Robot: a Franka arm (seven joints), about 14 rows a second.
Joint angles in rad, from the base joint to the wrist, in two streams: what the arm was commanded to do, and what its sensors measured. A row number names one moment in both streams.
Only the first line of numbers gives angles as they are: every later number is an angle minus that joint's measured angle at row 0.
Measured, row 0: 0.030 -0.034 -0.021 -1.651 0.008 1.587 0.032
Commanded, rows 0 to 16: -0.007 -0.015 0.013 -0.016 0.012 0.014 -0.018; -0.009 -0.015 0.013 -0.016 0.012 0.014 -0.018; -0.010 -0.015 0.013 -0.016 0.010 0.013 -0.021; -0.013 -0.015 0.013 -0.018 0.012 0.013 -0.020; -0.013 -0.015 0.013 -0.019 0.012 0.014 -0.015; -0.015 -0.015 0.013 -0.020 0.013 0.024 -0.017; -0.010 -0.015 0.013 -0.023 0.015 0.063 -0.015; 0.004 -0.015 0.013 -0.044 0.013 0.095 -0.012; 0.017 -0.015 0.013 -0.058 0.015 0.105 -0.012; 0.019 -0.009 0.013 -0.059 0.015 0.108 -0.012; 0.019 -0.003 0.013 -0.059 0.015 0.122 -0.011; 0.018 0.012 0.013 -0.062 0.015 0.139 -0.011; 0.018 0.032 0.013 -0.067 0.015 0.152 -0.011; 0.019 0.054 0.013 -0.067 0.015 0.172 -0.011; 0.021 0.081 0.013 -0.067 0.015 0.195 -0.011; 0.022 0.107 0.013 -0.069 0.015 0.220 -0.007; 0.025 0.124 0.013 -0.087 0.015 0.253 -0.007
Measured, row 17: 0.027 0.084 0.010 -0.068 0.004 0.199 0.000
